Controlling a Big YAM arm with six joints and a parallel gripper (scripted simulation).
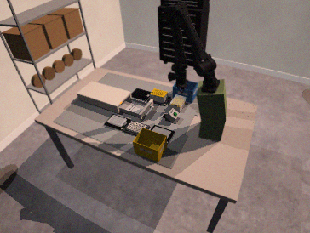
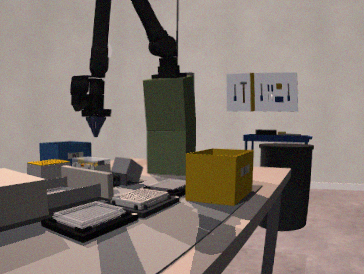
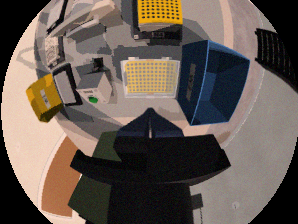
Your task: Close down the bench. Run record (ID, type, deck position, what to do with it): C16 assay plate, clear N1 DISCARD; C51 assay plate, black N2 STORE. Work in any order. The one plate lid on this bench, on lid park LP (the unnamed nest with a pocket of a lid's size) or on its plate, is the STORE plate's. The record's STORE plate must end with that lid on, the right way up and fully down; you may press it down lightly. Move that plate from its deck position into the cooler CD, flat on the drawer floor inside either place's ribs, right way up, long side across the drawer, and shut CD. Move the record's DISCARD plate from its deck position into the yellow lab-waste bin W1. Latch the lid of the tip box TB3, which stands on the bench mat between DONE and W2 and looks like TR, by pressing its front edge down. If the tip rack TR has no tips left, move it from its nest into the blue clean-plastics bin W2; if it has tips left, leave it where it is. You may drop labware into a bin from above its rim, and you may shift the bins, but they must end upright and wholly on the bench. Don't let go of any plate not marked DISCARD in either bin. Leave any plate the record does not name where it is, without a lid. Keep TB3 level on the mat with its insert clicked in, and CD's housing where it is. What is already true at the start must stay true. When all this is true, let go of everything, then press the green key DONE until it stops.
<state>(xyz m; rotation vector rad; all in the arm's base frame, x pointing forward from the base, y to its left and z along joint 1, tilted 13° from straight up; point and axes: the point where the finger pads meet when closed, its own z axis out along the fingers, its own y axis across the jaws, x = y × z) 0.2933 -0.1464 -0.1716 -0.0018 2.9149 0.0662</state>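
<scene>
My gripper is now 2 cm short of the clear plate lid, 33 cm to the right of it and 14 cm above it. Also, from my hand: tip box TB3 (3 cm ahead, 11 cm below); DONE key block (15 cm to the left, 10 cm below); green key DONE (2 cm behind, 15 cm to the left, 9 cm below).
</scene>
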